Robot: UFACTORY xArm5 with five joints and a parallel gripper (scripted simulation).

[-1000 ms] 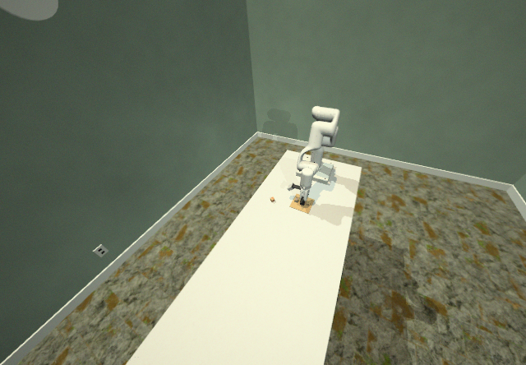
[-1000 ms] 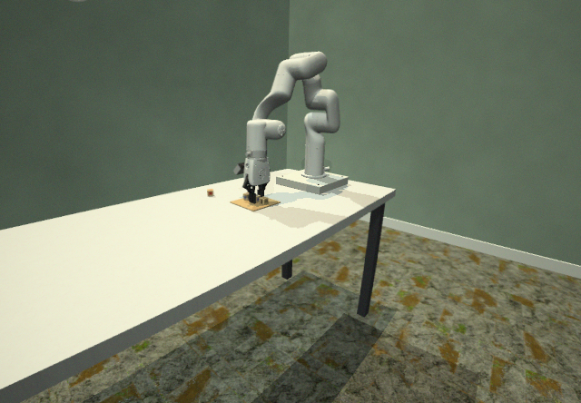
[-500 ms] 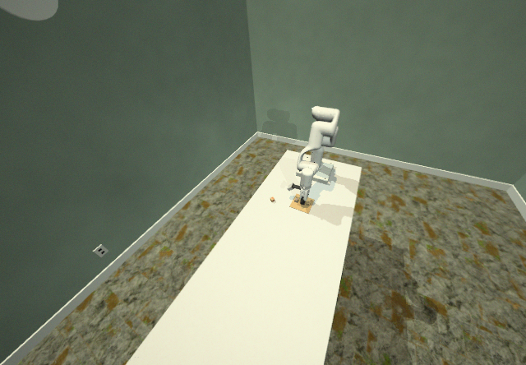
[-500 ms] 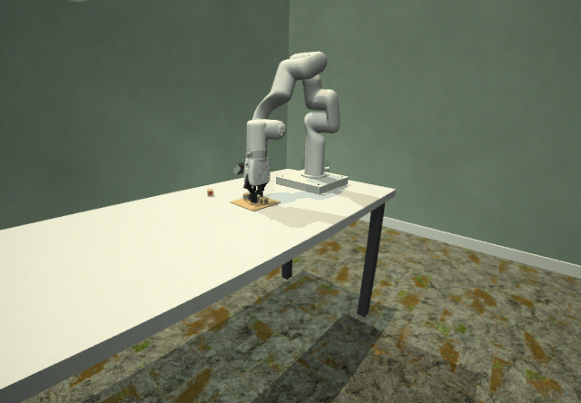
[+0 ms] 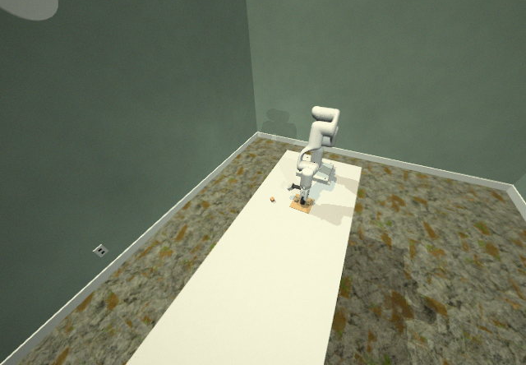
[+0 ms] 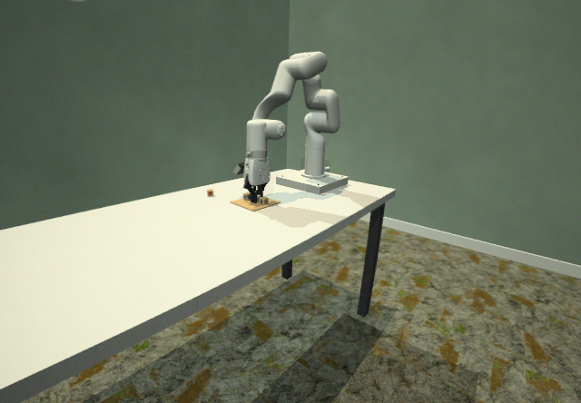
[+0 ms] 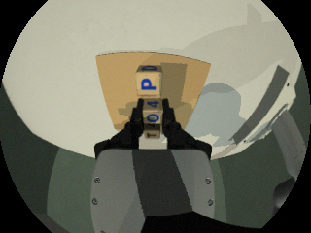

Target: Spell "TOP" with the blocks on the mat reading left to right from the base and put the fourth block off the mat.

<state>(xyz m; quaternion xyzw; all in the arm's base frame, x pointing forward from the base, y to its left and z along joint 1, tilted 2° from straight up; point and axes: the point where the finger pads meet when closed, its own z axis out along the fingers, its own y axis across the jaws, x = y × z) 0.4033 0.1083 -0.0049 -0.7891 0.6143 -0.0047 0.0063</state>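
My hand is 2 cm above the tan mat.
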